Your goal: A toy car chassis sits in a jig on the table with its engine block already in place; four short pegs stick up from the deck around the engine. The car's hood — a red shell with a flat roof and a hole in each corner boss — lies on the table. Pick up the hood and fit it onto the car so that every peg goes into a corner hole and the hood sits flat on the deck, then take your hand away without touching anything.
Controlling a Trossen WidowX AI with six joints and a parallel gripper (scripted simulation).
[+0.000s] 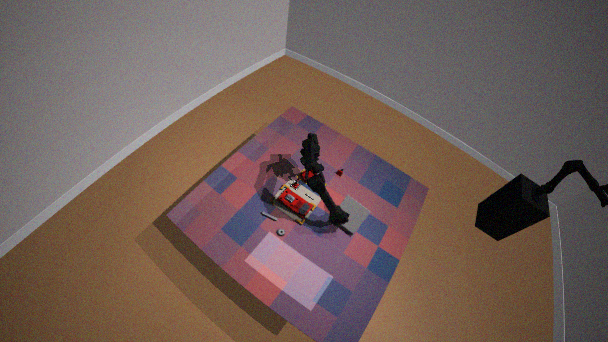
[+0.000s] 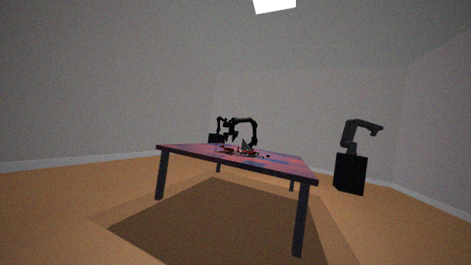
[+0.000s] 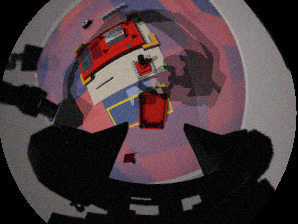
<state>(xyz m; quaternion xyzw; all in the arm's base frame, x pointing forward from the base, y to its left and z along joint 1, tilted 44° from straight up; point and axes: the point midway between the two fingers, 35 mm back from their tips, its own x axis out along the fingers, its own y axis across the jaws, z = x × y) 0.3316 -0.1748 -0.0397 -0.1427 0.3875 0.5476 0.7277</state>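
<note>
Right now my gripper tip is 90 mm above the red hood. The rest, counted from my gripper tip: thin grey stick 390 mm to the left, 90 mm below, 20 mm ahead.
</note>
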